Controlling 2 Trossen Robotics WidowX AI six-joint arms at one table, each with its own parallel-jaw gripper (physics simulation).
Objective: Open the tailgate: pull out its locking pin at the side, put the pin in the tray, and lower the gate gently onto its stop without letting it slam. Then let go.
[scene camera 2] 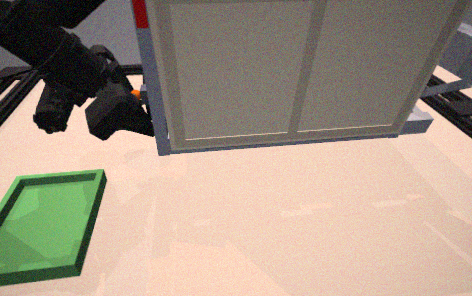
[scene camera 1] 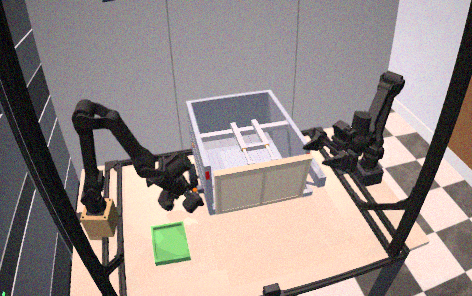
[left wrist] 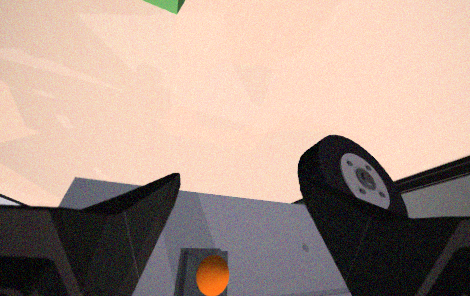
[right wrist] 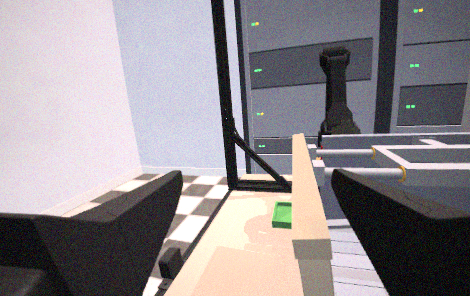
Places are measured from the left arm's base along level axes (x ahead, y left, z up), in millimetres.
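Where they show: left gripper, fingertip midpoint: [scene camera 2: 147,119] [left wrist: 241,181]; right gripper, fingertip midpoint: [scene camera 1: 312,155] [right wrist: 256,177]; left arm's base, link origin: [scene camera 1: 96,208]; right arm's base, link origin: [scene camera 1: 368,165].
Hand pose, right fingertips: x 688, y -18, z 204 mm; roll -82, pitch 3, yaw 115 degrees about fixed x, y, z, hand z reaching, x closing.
Note:
Things, the pixels of their top centre, and the offset from my right fingertips. "*": a spot on its surface instead.
- green tray, top centre: [scene camera 2: 41,213] [right wrist: 299,211] [scene camera 1: 169,240] dy -49, dx -441, dz -291 mm
- white frame, surface spot: [scene camera 1: 237,136] * dy +143, dx -205, dz -25 mm
- black wheel, surface spot: [left wrist: 345,175] * dy +196, dx -379, dz -261 mm
The beige tailgate [scene camera 1: 262,187] [scene camera 2: 240,70] [right wrist: 307,200] stands upright at the box's end. The locking pin's orange knob [scene camera 1: 195,190] [scene camera 2: 135,94] [left wrist: 213,276] sticks out of a dark block on the box's side, at the left in both scene views. My left gripper [scene camera 1: 199,194] [scene camera 2: 142,112] [left wrist: 241,181] is open and empty, its fingers on either side of the knob. My right gripper [scene camera 1: 314,155] [right wrist: 256,177] is open and empty near the tailgate's upper right corner. The green tray [scene camera 1: 172,261] [scene camera 2: 93,225] [left wrist: 172,5] [right wrist: 282,225] lies in front of the left arm.
The grey truck box [scene camera 1: 195,142] [left wrist: 260,225] holds a white frame [scene camera 1: 237,136]; two rods show behind the gate in the right wrist view. A black wheel [left wrist: 345,175] sits beside the left gripper's right-hand finger in the left wrist view. Black rails [scene camera 1: 345,187] run along the table's sides.

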